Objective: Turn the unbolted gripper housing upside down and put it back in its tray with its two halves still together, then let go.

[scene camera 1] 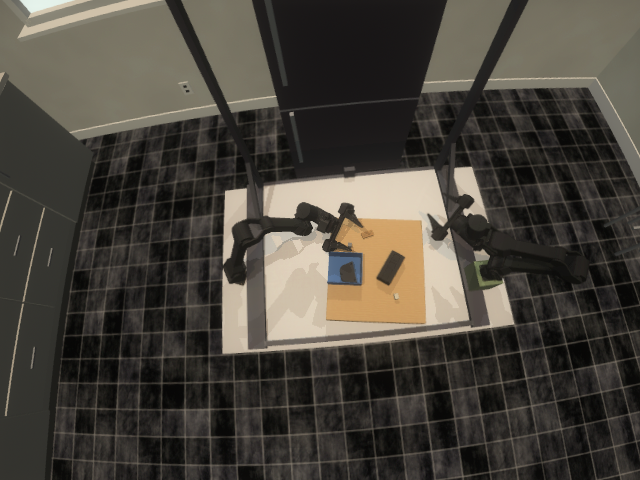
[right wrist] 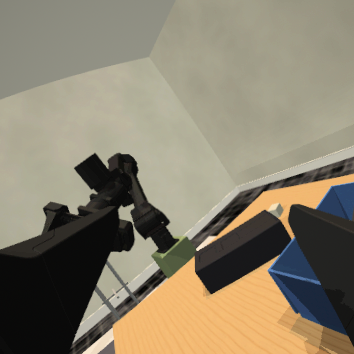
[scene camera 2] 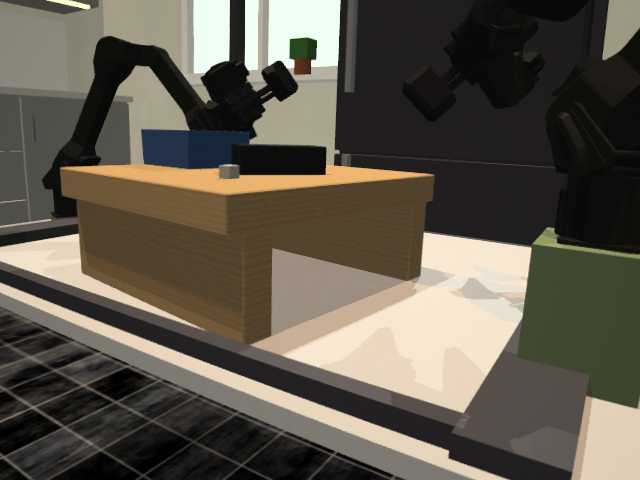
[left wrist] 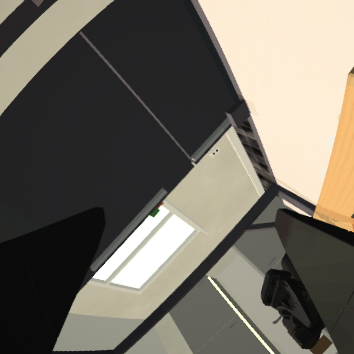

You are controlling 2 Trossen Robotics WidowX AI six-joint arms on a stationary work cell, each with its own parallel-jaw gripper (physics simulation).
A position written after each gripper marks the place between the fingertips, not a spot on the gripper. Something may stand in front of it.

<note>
The left gripper [scene camera 2: 455,81] is open and holds nothing. Also in view: a black rectangular block [scene camera 2: 254,159]. The right gripper [scene camera 2: 252,87] is open and touches a tray [scene camera 1: 336,259]. Also in view: a wooden platform [scene camera 2: 199,247] and a green base block [scene camera 2: 574,311].
The black rectangular block also shows in the right wrist view [right wrist: 260,238]. The left gripper shows as well in scene camera 1 [scene camera 1: 435,203], in the right wrist view [right wrist: 57,259] and in the left wrist view [left wrist: 191,216]. The right gripper is seen too in scene camera 1 [scene camera 1: 357,239] and in the right wrist view [right wrist: 203,213]. The left wrist view misses the black rectangular block: it is out of frame.
</note>
